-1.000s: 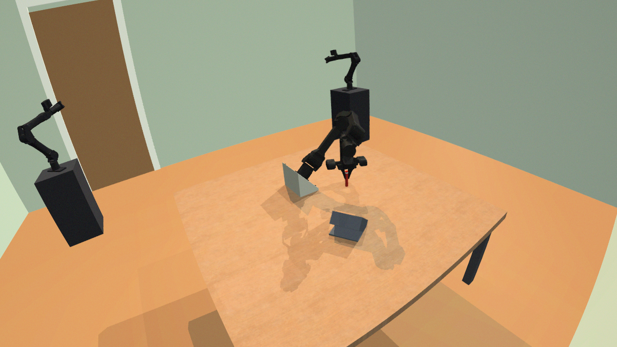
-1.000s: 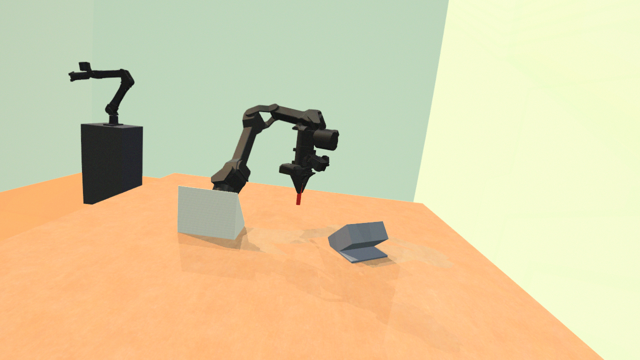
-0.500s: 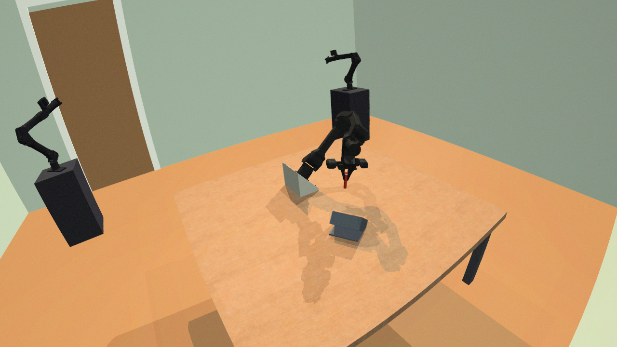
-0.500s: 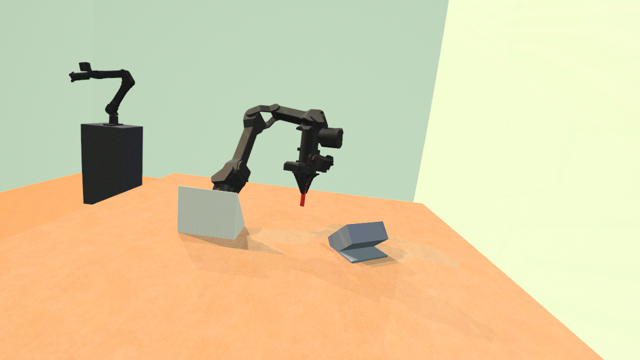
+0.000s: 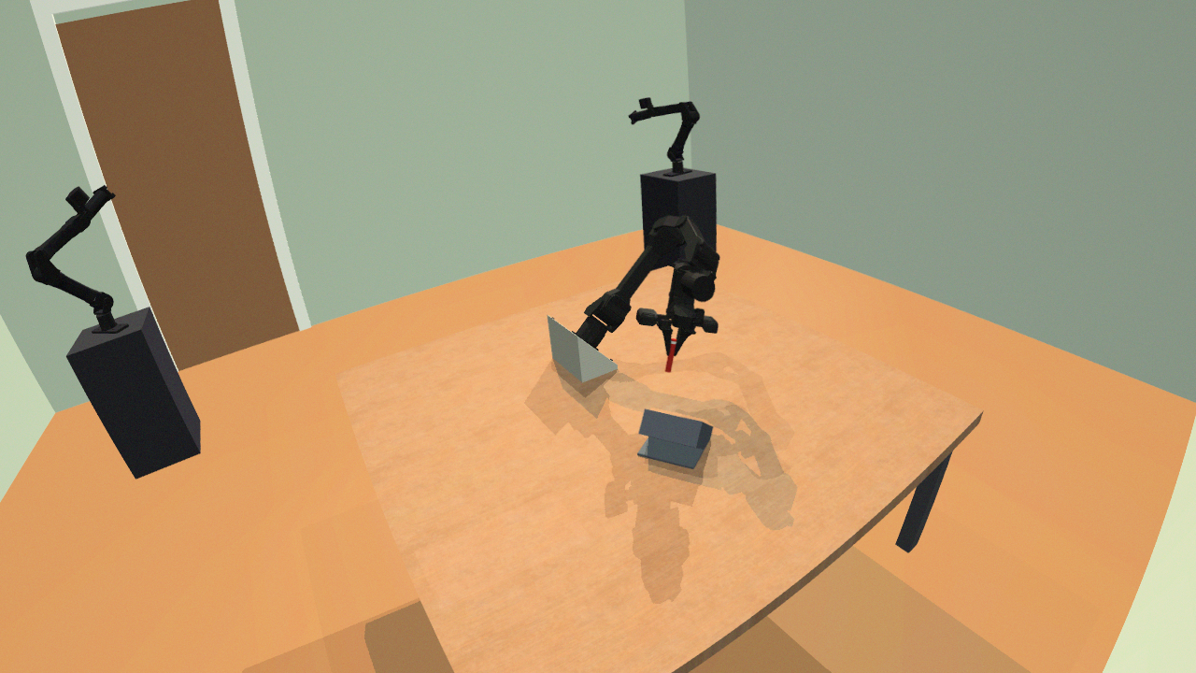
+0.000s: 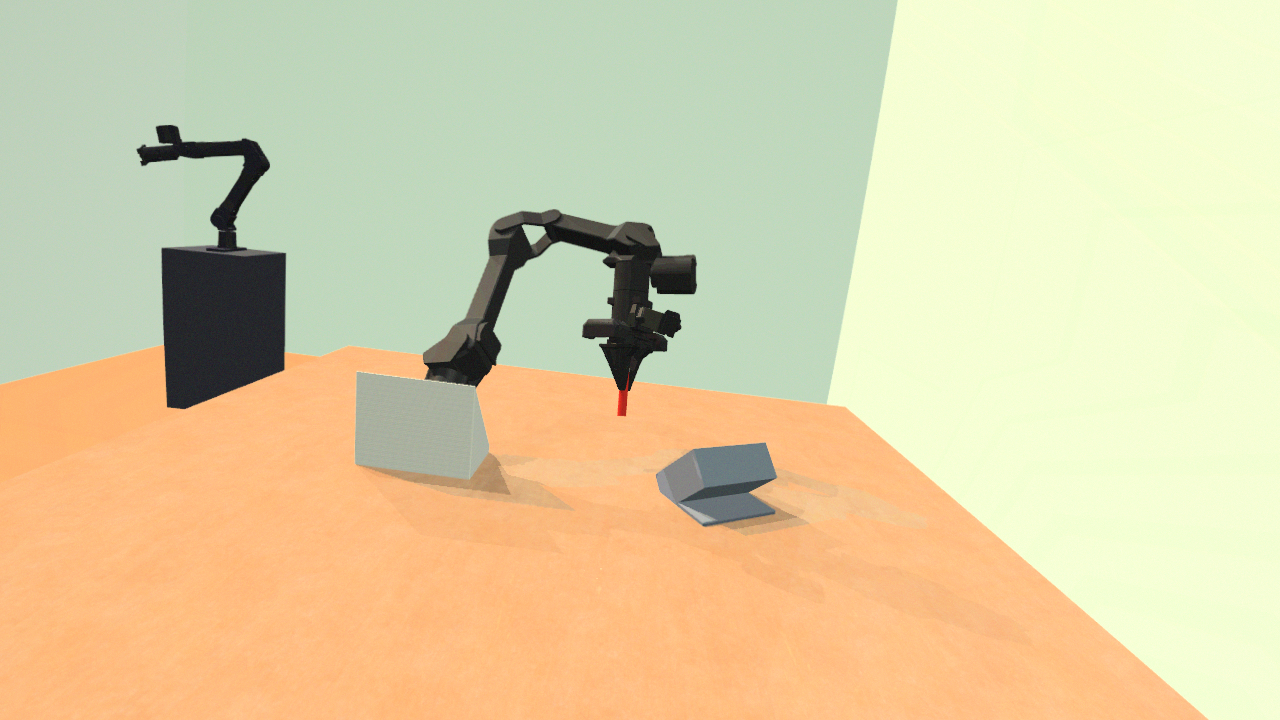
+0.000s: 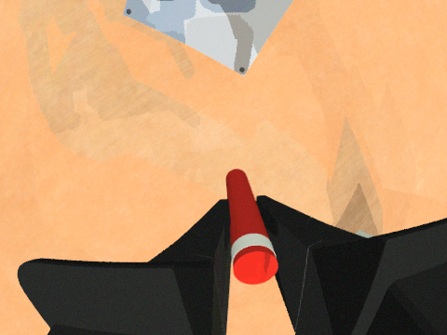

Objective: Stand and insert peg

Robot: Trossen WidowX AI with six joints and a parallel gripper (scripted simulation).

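Now: gripper tip 140 mm short of the grey-blue panel block, 110 mm to the left of it and 80 mm above it. From my gripper tip the other things lie so: red peg 20 mm above, 10 mm to the left.
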